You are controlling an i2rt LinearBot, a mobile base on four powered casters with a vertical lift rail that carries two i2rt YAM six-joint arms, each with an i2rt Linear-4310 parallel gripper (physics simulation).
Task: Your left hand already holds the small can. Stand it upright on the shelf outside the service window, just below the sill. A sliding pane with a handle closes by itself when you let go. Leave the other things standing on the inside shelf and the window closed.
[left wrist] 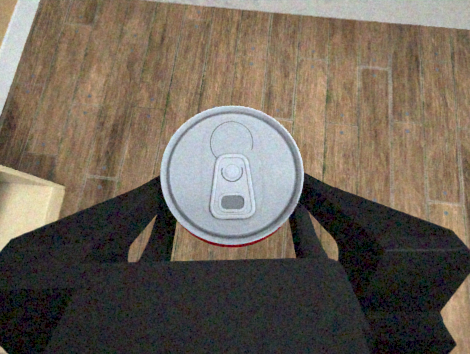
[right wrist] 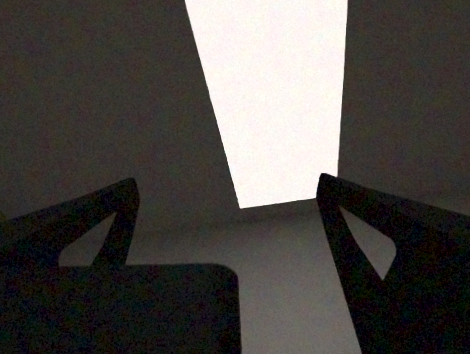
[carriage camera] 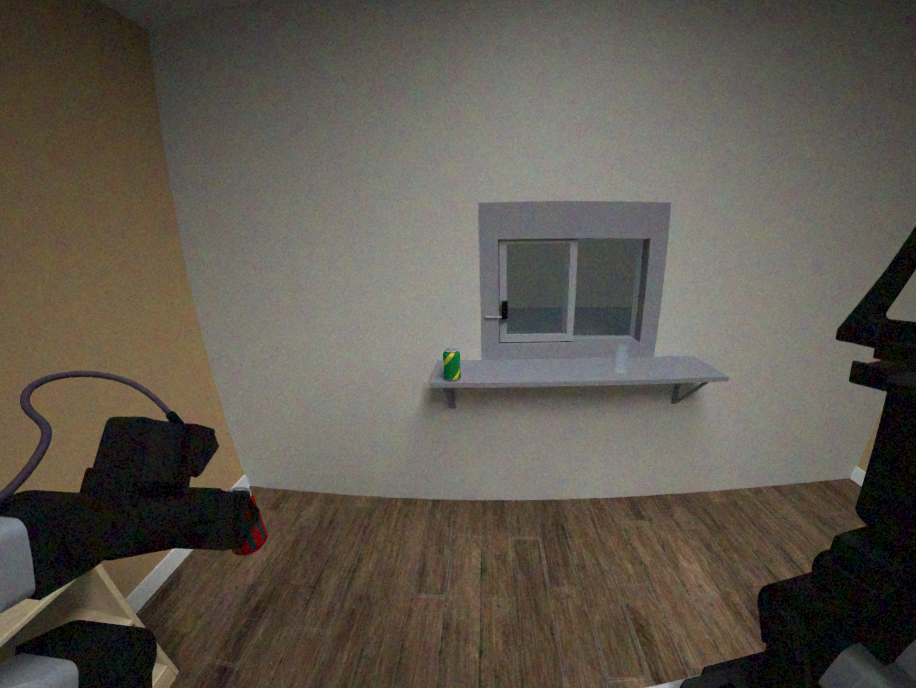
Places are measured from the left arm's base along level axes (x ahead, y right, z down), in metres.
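Where they show: left gripper, fingertip midpoint: [left wrist: 232, 179] [carriage camera: 241, 514]; right gripper, fingertip midpoint: [right wrist: 228, 186].
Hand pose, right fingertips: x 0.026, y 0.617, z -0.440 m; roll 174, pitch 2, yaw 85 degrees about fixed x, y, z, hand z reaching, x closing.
After its pixels a point has its place.
A small red can [carriage camera: 252, 534] @[z -0.047, x 0.224, y 0.019 m] [left wrist: 232, 175] @[z -0.100, x 0.237, y -0.003 m] with a silver top is held between the fingers of my left gripper [carriage camera: 248, 522] @[z -0.065, x 0.243, y -0.003 m] [left wrist: 232, 179] @[z -0.065, x 0.243, y -0.003 m], at the lower left of the carriage view, over the floor. The service window's sliding pane [carriage camera: 538, 288] @[z -0.217, x 1.283, y 0.718 m] stands at the left of the opening, with a black and silver handle [carriage camera: 504, 310] @[z -0.132, x 1.255, y 0.562 m] at its left edge. A grey shelf [carriage camera: 533, 373] @[z 0.100, x 1.098, y 0.654 m] is on the wall below the window. My right gripper [right wrist: 228, 186] @[z -0.440, x 0.026, y 0.617 m] is open and empty, fingers apart, pointing up towards the ceiling and a bright light panel.
A green and yellow can [carriage camera: 451, 365] @[z 0.031, x 1.060, y 0.323 m] stands at the left end of the grey shelf and a clear glass [carriage camera: 621, 359] @[z 0.037, x 1.033, y 0.998 m] stands right of its middle. A pale wooden box [carriage camera: 111, 596] @[z 0.483, x 0.430, y -0.735 m] [left wrist: 30, 200] @[z 0.858, x 0.375, y -0.796 m] stands at the lower left, near the tan side wall [carriage camera: 81, 222] @[z -0.617, x 1.019, y -1.042 m].
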